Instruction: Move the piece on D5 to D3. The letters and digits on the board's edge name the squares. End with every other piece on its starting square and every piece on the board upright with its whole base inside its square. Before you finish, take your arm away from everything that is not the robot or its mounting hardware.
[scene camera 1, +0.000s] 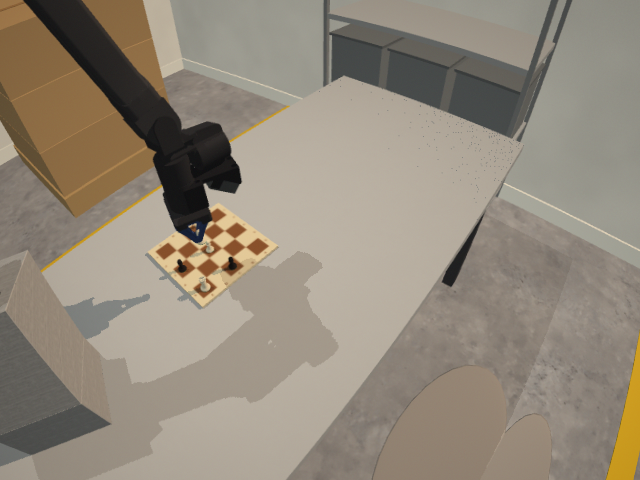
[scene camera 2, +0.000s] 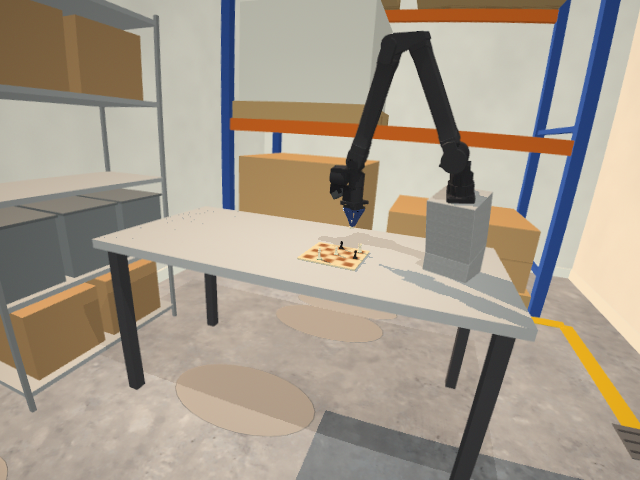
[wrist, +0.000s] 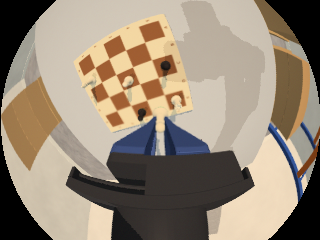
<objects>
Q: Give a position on a chessboard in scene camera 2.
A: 344, 259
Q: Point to my gripper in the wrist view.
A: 160, 121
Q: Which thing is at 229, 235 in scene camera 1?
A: A chessboard.
</objects>
